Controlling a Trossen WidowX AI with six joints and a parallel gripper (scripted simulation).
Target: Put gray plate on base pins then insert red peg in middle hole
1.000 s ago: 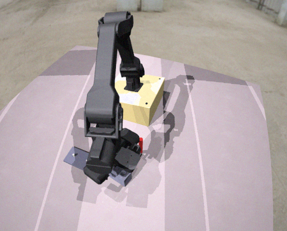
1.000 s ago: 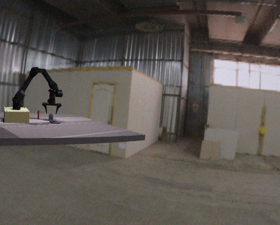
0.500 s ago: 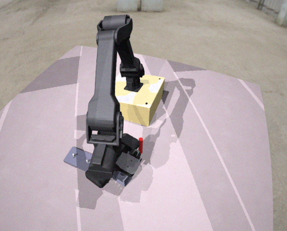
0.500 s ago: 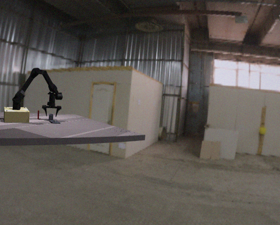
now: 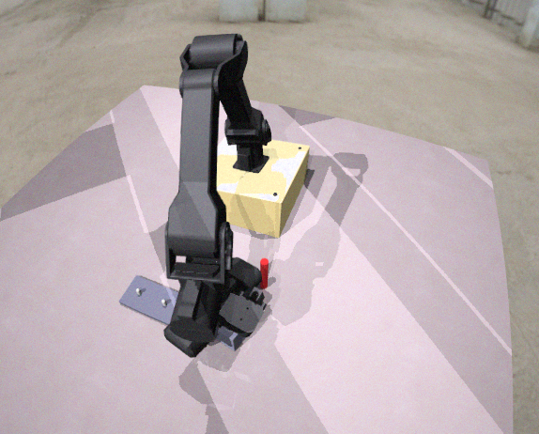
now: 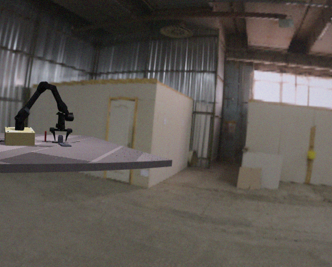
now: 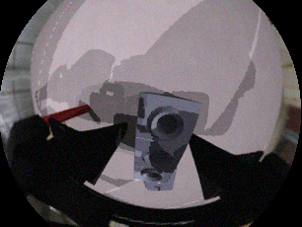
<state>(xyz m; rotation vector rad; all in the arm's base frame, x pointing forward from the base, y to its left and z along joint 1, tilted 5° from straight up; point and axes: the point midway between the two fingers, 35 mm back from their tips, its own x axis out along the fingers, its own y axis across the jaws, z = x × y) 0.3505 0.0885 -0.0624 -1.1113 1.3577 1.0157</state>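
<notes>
Right now the gray plate is 30 mm above my gripper tip. Round my gripper tip: base 150 mm to the right; then red peg 120 mm behind, 40 mm to the left, 30 mm above.
</notes>
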